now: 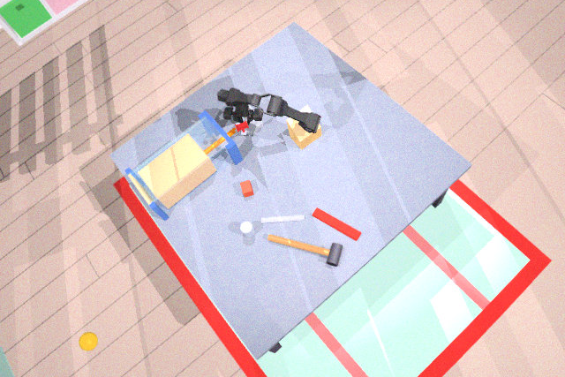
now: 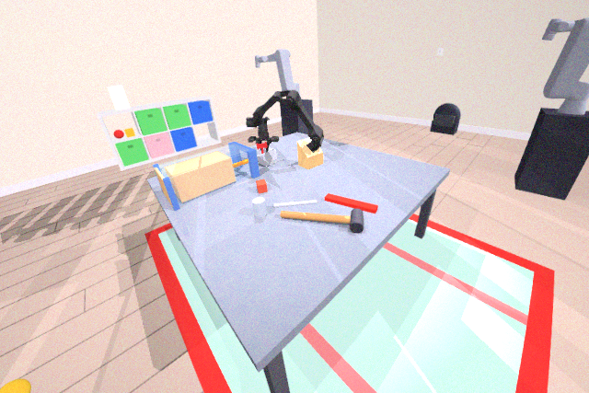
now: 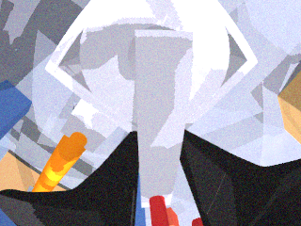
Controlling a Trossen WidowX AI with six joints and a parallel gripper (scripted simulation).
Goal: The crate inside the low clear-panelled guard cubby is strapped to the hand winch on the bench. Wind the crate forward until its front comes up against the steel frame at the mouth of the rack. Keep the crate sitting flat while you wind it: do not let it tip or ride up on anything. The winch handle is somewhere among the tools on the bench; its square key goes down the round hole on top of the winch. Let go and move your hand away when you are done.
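The red knob is 4 cm ahead of my gripper tip, 3 cm to the left of it and 5 cm above it. Round my gripper tip: white bar: 22 cm ahead, 45 cm to the left, 9 cm below; white crank handle: 1 cm ahead, 1 cm to the left, 2 cm above; white winch: 5 cm behind, 4 cm to the right, 6 cm below.
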